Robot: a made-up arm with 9 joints. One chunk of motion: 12 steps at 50 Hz.
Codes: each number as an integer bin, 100 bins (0 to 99) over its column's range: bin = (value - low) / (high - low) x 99, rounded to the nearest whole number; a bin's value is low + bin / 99 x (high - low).
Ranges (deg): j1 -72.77..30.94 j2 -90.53..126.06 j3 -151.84..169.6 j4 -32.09..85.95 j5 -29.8..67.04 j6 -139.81..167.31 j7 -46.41..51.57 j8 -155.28..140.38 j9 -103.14..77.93
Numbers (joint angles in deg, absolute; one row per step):
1: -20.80 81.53 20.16 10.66 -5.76 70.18 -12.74 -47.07 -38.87
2: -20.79 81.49 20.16 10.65 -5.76 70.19 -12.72 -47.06 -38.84
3: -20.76 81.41 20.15 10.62 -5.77 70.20 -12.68 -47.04 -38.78
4: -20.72 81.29 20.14 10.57 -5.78 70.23 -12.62 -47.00 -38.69
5: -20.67 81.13 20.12 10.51 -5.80 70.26 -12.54 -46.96 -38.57
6: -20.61 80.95 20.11 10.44 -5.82 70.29 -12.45 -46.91 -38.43
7: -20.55 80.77 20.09 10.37 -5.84 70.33 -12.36 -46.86 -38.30
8: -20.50 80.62 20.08 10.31 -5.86 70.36 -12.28 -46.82 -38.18
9: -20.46 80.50 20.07 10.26 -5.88 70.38 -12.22 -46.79 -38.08
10: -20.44 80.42 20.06 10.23 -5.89 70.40 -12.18 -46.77 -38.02
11: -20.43 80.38 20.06 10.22 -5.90 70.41 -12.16 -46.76 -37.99
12: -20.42 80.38 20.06 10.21 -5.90 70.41 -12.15 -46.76 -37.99
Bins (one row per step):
1: 50 79 53 36 25 68 34 36 35
2: 50 79 53 36 25 68 34 36 35
3: 50 79 53 36 25 68 34 36 35
4: 50 79 53 36 25 68 34 36 35
5: 50 78 53 36 25 68 34 36 35
6: 50 78 53 36 25 68 34 36 35
7: 50 78 53 36 24 68 34 36 35
8: 50 78 53 36 24 68 34 36 36
9: 50 78 53 36 24 68 35 36 36
10: 50 78 53 35 24 68 35 36 36
11: 50 78 53 35 24 68 35 36 36
12: 50 78 53 35 24 68 35 36 36

